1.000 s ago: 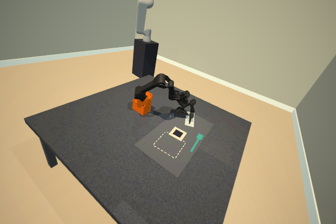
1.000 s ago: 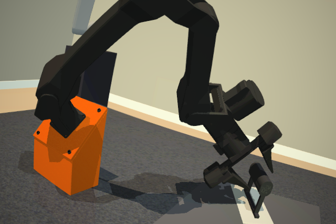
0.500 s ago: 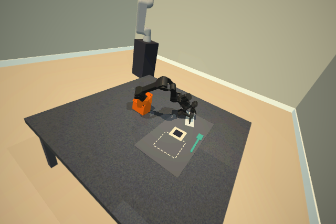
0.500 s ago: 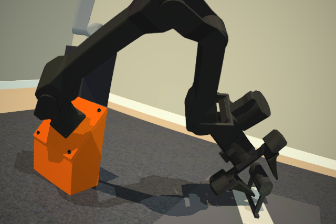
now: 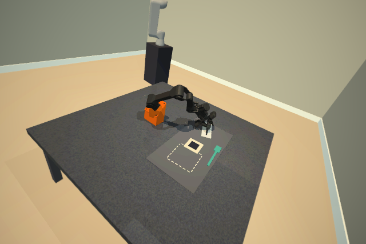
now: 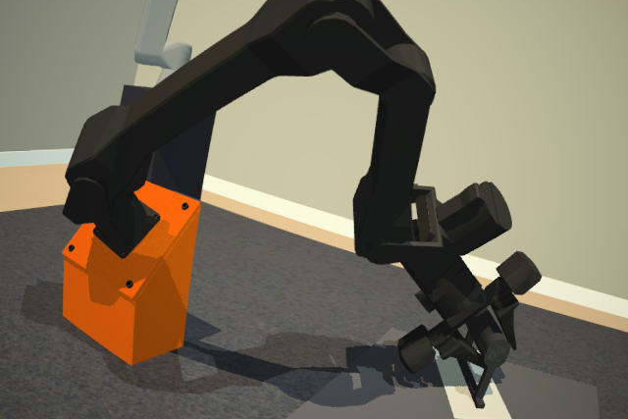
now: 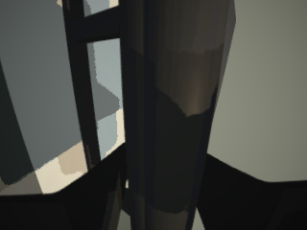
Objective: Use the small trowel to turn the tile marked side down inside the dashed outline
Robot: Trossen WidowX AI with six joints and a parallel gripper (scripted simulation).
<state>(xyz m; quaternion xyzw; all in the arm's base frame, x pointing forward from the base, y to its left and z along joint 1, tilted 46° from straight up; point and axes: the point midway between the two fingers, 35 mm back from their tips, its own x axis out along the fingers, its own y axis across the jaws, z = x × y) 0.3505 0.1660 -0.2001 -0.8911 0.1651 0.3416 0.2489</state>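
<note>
Right now my gripper tip is 2 cm short of the cream tile, 23 cm to the left of it and 4 cm above it. Also, from my gripper tip: grey mat 3 cm ahead, 21 cm to the right, 7 cm below; then dark handled tool 2 cm behind, 1 cm to the right, 1 cm below; then teal trowel 16 cm ahead, 17 cm to the right, 4 cm below.
</note>
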